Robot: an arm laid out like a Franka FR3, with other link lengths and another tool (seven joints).
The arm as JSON. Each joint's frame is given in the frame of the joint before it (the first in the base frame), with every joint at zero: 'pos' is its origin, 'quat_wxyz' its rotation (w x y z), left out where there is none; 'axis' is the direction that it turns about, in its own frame. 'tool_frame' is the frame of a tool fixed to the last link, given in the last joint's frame.
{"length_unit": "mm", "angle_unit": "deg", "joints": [
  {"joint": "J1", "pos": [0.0, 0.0, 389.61], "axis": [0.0, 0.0, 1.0]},
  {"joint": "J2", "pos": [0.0, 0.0, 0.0], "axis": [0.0, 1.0, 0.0]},
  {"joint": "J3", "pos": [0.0, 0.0, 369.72], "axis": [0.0, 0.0, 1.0]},
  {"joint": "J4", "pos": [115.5, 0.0, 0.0], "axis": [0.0, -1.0, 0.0]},
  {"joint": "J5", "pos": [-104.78, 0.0, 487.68], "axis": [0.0, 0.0, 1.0]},
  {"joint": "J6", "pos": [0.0, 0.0, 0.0], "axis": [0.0, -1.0, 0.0]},
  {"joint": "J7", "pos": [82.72, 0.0, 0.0], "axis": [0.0, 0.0, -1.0]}
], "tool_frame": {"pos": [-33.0, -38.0, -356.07], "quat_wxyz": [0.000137, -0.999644, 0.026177, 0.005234]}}
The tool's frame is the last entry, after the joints.
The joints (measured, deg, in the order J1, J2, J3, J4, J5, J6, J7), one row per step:
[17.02, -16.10, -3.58, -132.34, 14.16, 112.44, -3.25]
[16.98, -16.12, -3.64, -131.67, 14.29, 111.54, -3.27]
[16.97, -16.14, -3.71, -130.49, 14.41, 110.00, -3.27]
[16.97, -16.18, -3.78, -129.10, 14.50, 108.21, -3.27]
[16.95, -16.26, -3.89, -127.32, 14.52, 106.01, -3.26]
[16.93, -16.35, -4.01, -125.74, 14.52, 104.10, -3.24]
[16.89, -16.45, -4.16, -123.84, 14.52, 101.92, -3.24]
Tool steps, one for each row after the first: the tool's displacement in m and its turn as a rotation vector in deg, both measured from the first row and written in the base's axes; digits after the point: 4 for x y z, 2 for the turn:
[0.0000, 0.0005, 0.0059, 0.18, 0.23, 0.07]
[0.0000, 0.0015, 0.0162, 0.40, 0.57, 0.29]
[-0.0001, 0.0024, 0.0285, 0.61, 0.93, 0.60]
[0.0001, 0.0027, 0.0446, 0.80, 1.25, 0.98]
[0.0002, 0.0025, 0.0591, 0.95, 1.47, 1.28]
[0.0007, 0.0018, 0.0765, 1.14, 1.62, 1.62]

